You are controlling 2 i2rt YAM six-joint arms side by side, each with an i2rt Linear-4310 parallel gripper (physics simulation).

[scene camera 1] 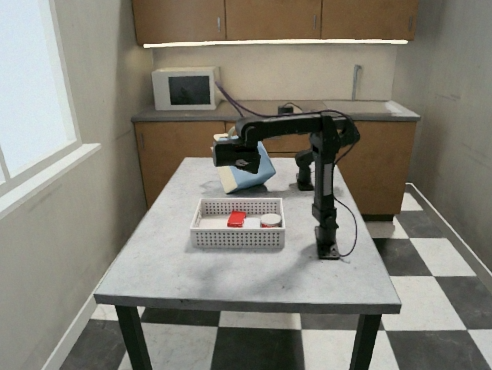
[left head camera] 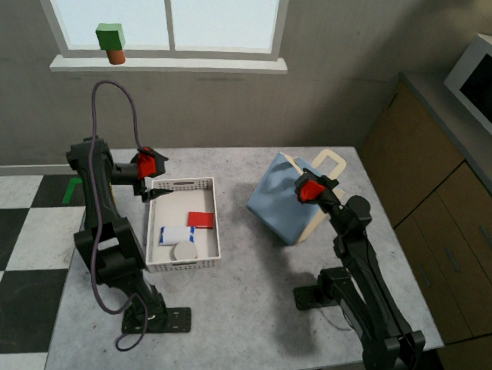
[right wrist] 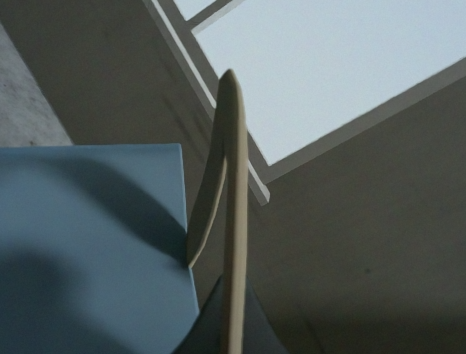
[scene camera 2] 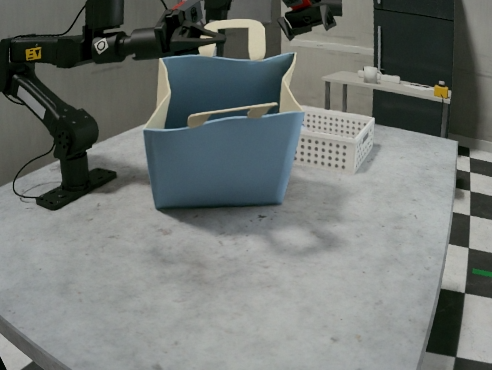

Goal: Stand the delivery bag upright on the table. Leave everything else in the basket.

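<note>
The blue delivery bag (left head camera: 272,197) (scene camera 1: 255,172) (scene camera 2: 222,165) (right wrist: 90,210), with cream sides, is tilted over the table, its open top up and leaning. I cannot tell whether its lower edge touches the table. One cream handle (left head camera: 341,162) (scene camera 2: 257,40) (right wrist: 236,200) stands up and the other is folded across the opening. My right gripper (scene camera 2: 222,38) (right wrist: 233,287) is shut on the standing handle. My left gripper (left head camera: 167,175) is open and empty above the back left end of the white basket (left head camera: 182,265) (scene camera 1: 237,238) (scene camera 2: 320,152).
In the basket lie a red packet (left head camera: 200,220) (scene camera 1: 236,219), a white packet with blue ends (left head camera: 176,235) and a round white-lidded tin (left head camera: 185,251) (scene camera 1: 271,220). The basket stands to the left of the bag in the left head camera. My left arm reaches over the basket's left side.
</note>
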